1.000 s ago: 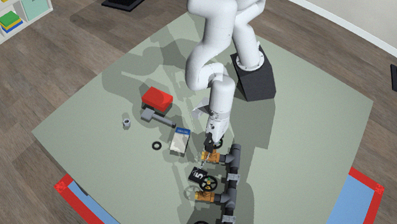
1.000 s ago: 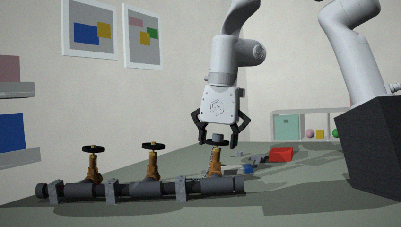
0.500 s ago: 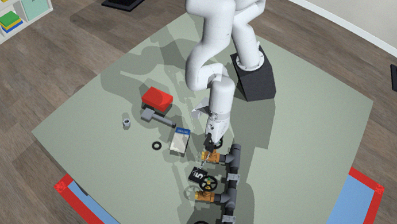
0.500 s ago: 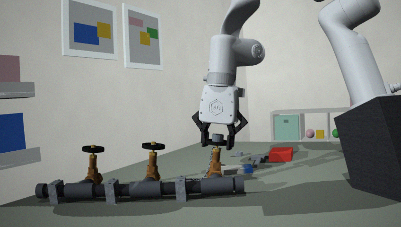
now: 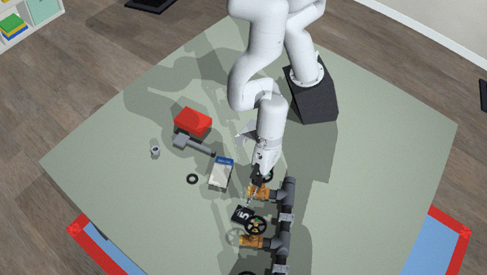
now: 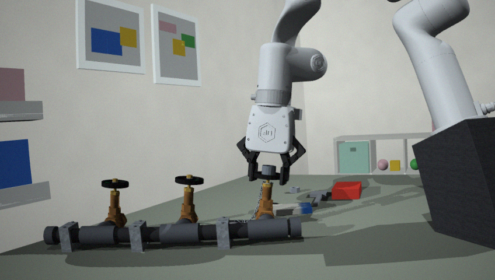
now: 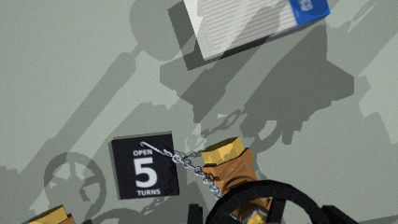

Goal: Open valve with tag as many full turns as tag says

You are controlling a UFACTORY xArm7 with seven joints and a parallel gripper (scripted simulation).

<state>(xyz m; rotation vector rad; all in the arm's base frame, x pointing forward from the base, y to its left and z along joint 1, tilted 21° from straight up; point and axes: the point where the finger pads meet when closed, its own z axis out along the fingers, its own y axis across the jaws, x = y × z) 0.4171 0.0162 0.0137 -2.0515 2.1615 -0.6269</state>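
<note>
The grey cap lies 2 cm above my hand. From my hand the other things lie so: black washer (5 cm ahead, 23 cm to the right, 12 cm below); then blue box (1 cm behind, 15 cm to the right, 11 cm below); then black tag (10 cm ahead, 2 cm to the right, 12 cm below).
</note>
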